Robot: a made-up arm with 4 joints. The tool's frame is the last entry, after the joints. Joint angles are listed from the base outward. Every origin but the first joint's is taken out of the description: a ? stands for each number. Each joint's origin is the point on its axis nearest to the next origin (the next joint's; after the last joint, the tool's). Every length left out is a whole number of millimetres.
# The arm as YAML. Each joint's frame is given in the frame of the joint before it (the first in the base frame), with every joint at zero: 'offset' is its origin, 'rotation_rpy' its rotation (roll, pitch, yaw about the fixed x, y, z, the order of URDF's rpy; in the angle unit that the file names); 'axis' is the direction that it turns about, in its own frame. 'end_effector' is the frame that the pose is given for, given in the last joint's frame.
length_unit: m
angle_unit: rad
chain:
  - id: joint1
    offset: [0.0, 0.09, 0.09]
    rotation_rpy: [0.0, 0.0, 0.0]
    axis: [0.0, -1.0, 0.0]
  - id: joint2
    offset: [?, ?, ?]
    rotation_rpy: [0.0, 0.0, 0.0]
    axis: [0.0, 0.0, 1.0]
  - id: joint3
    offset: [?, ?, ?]
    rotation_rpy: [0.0, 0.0, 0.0]
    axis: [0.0, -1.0, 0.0]
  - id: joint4
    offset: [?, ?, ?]
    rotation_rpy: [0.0, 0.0, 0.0]
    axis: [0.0, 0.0, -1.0]
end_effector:
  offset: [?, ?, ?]
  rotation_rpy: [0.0, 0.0, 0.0]
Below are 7 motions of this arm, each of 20 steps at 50 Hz.
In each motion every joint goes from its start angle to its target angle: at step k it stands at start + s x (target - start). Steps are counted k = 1, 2, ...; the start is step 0. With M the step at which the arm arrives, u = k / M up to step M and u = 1 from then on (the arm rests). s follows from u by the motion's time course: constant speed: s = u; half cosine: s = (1 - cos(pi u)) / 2; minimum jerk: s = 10 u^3 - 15 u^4 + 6 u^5.
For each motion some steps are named. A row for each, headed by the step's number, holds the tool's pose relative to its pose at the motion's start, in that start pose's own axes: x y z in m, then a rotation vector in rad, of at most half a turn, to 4 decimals.
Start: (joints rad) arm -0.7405 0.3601 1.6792 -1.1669
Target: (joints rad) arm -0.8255 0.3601 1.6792 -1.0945
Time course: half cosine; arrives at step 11
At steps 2, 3, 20:
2: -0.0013 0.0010 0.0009 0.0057 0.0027 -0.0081
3: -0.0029 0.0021 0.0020 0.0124 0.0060 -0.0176
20: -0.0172 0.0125 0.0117 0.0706 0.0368 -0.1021

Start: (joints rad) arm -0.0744 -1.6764 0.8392 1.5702
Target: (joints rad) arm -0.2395 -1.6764 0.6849 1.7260
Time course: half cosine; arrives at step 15
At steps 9, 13, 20:
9: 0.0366 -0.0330 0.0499 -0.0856 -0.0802 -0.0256
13: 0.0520 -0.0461 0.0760 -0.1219 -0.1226 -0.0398
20: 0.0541 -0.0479 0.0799 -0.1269 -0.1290 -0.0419

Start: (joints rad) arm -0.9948 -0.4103 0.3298 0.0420
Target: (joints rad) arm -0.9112 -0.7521 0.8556 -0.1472
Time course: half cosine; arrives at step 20
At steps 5, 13, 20:
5: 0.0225 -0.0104 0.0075 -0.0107 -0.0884 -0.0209
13: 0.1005 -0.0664 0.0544 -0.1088 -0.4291 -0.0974
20: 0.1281 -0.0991 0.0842 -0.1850 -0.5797 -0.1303

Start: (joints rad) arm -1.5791 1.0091 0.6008 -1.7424
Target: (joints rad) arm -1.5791 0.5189 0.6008 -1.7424
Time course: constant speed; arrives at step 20
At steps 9, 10, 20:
9: -0.0632 -0.0594 -0.0475 0.0213 0.1229 -0.1820
10: -0.0712 -0.0652 -0.0524 0.0237 0.1365 -0.2022
20: -0.1604 -0.1130 -0.0951 0.0473 0.2730 -0.4044

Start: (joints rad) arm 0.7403 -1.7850 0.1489 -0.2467
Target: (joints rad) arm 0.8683 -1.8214 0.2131 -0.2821
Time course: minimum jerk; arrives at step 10
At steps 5, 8, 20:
5: 0.0090 0.0098 0.0078 0.0521 -0.0321 -0.0105
8: 0.0169 0.0177 0.0151 0.0971 -0.0601 -0.0213
20: 0.0179 0.0187 0.0161 0.1029 -0.0637 -0.0228

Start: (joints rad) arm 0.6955 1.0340 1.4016 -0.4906
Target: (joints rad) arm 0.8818 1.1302 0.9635 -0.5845
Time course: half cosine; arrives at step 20
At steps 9, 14, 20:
9: -0.0143 0.0402 0.0083 0.0901 0.1168 0.1161
14: -0.0330 0.0725 0.0211 0.1637 0.2248 0.2225
20: -0.0455 0.0887 0.0304 0.2021 0.2869 0.2825

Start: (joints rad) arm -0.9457 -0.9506 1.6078 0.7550
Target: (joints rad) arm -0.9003 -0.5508 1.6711 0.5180
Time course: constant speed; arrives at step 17
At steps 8, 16, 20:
8: -0.0557 0.1191 -0.0237 0.1713 0.0870 0.0853
16: -0.1107 0.2411 -0.0162 0.3532 0.1523 0.1656
20: -0.1174 0.2563 -0.0131 0.3765 0.1589 0.1752

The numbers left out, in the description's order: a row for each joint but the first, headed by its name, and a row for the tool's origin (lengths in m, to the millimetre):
joint2: 0.08 0.0 -0.01
joint3: 0.31 0.08 0.0
joint4: -0.29 0.0 -0.21
tool: 0.32 -0.06 0.0

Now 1 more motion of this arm.
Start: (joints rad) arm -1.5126 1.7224 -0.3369 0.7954
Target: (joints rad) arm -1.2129 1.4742 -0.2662 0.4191
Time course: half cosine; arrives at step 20
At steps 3, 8, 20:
3: 0.0022 0.0009 0.0024 -0.0066 -0.0087 0.0024
8: 0.0143 0.0055 0.0161 -0.0435 -0.0566 0.0159
20: 0.0421 0.0146 0.0519 -0.1397 -0.1717 0.0503

